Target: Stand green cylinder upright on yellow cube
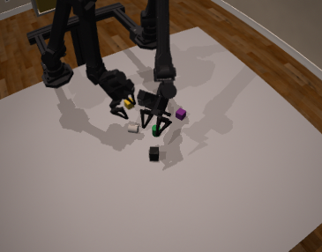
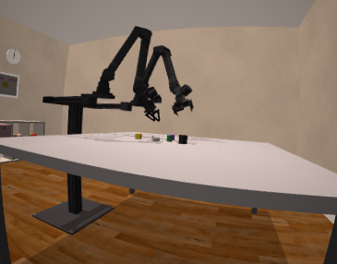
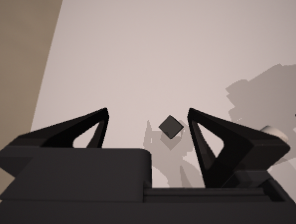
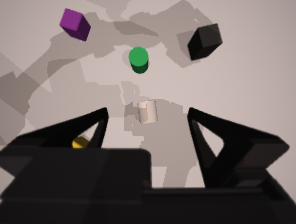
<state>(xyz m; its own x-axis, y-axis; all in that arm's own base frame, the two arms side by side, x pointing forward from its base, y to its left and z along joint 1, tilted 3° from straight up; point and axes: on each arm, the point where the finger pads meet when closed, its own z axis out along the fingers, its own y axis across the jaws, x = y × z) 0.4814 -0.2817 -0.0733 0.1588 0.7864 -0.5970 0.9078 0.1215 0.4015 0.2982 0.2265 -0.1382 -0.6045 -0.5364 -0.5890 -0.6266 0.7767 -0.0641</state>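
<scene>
My left gripper is now 120 mm past the green cylinder, 90 mm to the right of it and 180 mm above it. The rest, counted from my left hand: black cube: 10 mm to the left, 180 mm below; purple cube: 150 mm behind, 260 mm to the left, 190 mm below; white cylinder: 190 mm behind, 10 mm to the left, 190 mm below.
</scene>
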